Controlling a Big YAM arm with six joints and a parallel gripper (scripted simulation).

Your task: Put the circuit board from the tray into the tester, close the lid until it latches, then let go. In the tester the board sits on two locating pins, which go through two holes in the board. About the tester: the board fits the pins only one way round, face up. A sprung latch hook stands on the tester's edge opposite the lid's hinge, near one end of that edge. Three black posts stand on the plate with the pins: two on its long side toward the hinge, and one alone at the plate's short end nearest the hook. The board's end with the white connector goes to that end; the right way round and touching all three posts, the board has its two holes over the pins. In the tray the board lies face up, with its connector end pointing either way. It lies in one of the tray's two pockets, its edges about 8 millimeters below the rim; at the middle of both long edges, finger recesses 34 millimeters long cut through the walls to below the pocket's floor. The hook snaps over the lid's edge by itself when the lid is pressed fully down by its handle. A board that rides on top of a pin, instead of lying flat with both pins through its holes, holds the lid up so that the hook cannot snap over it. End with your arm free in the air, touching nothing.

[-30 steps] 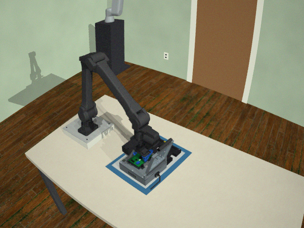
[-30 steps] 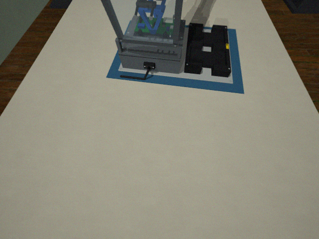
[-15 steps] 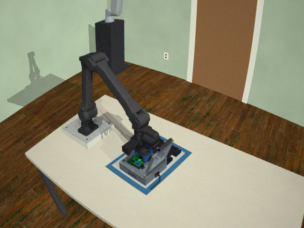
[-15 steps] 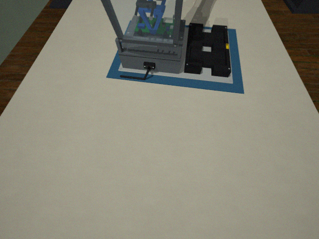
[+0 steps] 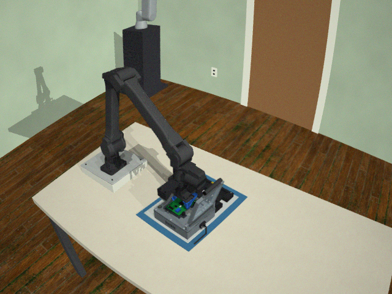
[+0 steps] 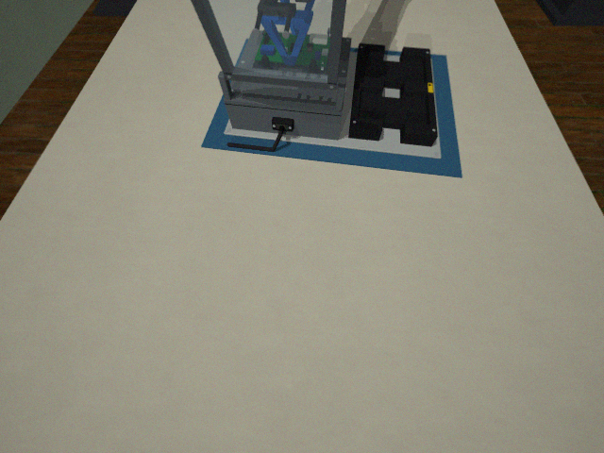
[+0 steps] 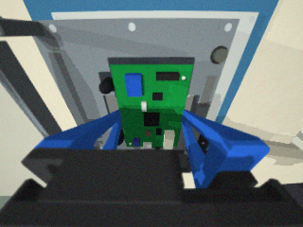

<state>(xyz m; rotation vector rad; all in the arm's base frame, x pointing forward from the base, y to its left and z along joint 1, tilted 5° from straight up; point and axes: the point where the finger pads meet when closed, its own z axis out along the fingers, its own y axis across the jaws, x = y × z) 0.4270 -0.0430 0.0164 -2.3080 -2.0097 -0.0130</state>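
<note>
Now: hand right at the green circuit board. From my hand the other things lie so: tester lid 12 cm ahead, 2 cm to the right, 10 cm above.
</note>
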